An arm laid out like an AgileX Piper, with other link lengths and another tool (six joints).
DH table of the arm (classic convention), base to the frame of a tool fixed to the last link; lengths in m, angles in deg. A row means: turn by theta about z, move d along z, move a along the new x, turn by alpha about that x. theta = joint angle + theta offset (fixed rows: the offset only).
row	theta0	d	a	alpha
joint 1	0	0.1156	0	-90
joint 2	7.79	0	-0.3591	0
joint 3	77.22	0	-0.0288	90
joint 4	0	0.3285	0	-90
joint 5	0	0	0	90
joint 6	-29.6	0.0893	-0.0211	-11.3
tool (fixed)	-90	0.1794	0	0
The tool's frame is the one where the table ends.
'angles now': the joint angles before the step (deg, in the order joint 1, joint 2, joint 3, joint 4, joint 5, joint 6). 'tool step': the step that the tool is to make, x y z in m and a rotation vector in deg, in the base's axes. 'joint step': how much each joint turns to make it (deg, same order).
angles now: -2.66 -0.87 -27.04 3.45 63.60 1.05
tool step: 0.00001 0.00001 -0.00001 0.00 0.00 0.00
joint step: -0.01 0.00 0.00 0.01 0.00 -0.01
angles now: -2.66 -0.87 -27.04 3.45 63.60 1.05
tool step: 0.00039 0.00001 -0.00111 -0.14 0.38 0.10
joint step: 0.00 0.31 0.00 0.00 0.07 -0.18
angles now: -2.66 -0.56 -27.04 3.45 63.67 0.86
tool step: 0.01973 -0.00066 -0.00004 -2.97 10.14 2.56
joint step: 0.01 13.75 -4.81 0.00 1.29 -4.21
